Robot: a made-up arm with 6 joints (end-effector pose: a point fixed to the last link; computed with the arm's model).
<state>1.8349 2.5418 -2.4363 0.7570 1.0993 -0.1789</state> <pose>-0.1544 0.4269 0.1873 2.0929 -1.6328 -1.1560</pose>
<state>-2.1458 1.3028 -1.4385 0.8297 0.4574 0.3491</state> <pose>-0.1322 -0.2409 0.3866 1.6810 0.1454 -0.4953</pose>
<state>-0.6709 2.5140 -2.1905 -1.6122 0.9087 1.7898</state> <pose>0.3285 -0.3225 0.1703 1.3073 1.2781 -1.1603</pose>
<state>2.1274 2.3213 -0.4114 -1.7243 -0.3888 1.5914</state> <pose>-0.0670 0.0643 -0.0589 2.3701 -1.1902 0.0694</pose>
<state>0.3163 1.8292 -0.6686 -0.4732 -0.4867 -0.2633</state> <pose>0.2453 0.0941 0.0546 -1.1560 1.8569 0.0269</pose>
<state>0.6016 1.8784 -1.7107 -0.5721 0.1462 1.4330</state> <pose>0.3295 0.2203 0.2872 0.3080 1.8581 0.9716</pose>
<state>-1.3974 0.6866 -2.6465 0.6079 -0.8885 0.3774</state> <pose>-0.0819 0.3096 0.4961 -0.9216 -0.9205 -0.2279</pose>
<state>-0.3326 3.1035 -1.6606 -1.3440 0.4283 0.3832</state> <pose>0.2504 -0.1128 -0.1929 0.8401 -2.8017 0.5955</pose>
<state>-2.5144 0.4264 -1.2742 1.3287 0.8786 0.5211</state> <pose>0.0255 -0.0383 0.4680 1.1396 0.2195 -0.3147</pose>
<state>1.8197 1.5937 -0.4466 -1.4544 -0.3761 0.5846</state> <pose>-0.0718 0.1918 0.0558 -2.6653 0.4752 0.8094</pose>
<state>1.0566 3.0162 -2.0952 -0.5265 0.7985 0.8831</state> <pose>0.2059 0.3194 -0.1076 -0.7839 2.7429 -0.3676</pose>
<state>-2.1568 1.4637 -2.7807 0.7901 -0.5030 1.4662</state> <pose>-0.0253 -0.0001 0.6259 -0.3629 -0.1731 0.0685</pose>
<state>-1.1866 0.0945 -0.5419 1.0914 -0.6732 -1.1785</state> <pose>-0.0123 -0.0602 0.3555 0.8968 0.3492 -1.4845</pose>
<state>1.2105 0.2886 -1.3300 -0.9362 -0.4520 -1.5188</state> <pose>-0.0477 -0.0653 0.4980 -0.0759 -0.4086 -1.1481</pose>
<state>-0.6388 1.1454 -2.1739 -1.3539 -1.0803 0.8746</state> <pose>0.0625 0.0195 0.5764 -1.0355 0.2678 -0.7759</pose>
